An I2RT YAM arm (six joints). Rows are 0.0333 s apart.
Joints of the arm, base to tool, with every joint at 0 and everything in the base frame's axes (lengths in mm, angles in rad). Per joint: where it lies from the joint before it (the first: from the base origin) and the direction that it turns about. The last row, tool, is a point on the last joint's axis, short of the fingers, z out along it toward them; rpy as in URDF.
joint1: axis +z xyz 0 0 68
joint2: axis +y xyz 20 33.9 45.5
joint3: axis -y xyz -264 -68.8 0
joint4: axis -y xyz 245 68.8 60
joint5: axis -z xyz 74 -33.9 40.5
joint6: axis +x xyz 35.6 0 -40.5
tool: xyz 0 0 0 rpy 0 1.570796 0
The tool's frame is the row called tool.
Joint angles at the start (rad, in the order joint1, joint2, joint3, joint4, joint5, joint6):
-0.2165 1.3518 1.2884 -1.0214 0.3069 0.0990
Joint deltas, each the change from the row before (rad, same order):
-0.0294 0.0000 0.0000 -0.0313 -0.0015 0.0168
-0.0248 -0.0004 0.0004 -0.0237 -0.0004 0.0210
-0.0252 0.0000 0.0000 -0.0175 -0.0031 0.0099
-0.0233 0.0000 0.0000 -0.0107 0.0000 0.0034
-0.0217 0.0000 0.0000 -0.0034 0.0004 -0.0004
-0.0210 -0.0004 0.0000 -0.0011 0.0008 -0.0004
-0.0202 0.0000 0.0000 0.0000 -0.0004 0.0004
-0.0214 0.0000 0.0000 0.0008 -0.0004 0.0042
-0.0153 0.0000 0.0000 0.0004 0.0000 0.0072
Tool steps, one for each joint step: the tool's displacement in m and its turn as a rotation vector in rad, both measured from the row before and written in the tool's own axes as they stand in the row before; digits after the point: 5 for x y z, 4 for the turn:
0.00302 -0.00759 0.00205 0.0158 0.0363 0.0324
0.00210 -0.00644 0.00153 0.0138 0.0271 0.0355
0.00136 -0.00629 0.00177 0.0105 0.0223 0.0266
0.00060 -0.00582 0.00163 0.0116 0.0150 0.0206
-0.00016 -0.00532 0.00152 0.0102 0.0078 0.0177
-0.00036 -0.00516 0.00136 0.0098 0.0050 0.0179
-0.00048 -0.00487 0.00142 0.0082 0.0044 0.0182
-0.00060 -0.00515 0.00151 0.0086 0.0039 0.0233
-0.00044 -0.00369 0.00108 0.0065 0.0028 0.0208

